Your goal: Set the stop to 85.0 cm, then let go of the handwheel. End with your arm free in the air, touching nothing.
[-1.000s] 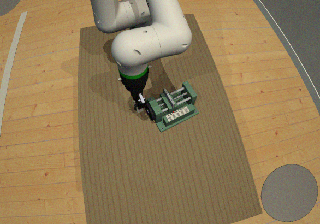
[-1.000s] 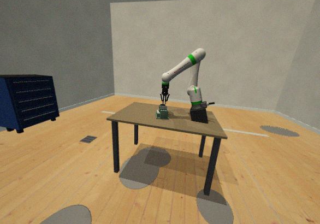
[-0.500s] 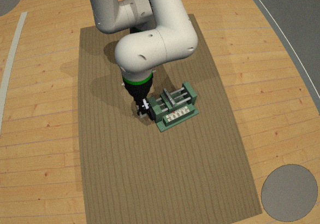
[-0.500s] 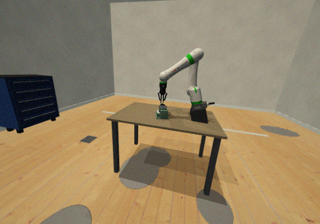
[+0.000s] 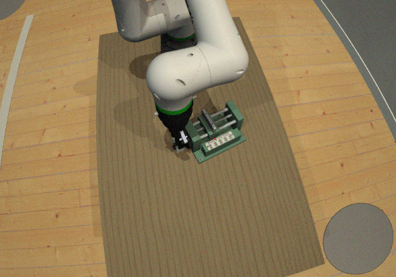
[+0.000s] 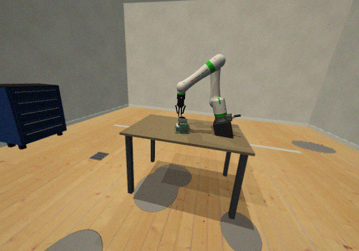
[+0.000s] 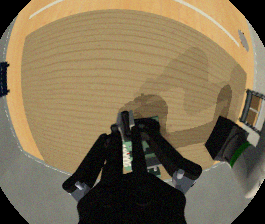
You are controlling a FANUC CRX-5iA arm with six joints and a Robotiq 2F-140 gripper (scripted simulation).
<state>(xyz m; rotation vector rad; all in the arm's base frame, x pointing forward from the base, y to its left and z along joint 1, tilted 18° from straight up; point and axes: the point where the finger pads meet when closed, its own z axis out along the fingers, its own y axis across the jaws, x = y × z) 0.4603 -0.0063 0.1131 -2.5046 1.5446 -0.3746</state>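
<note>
My gripper is now 70 mm past the stop block, 110 mm to the right of it and 20 mm above it.
</note>
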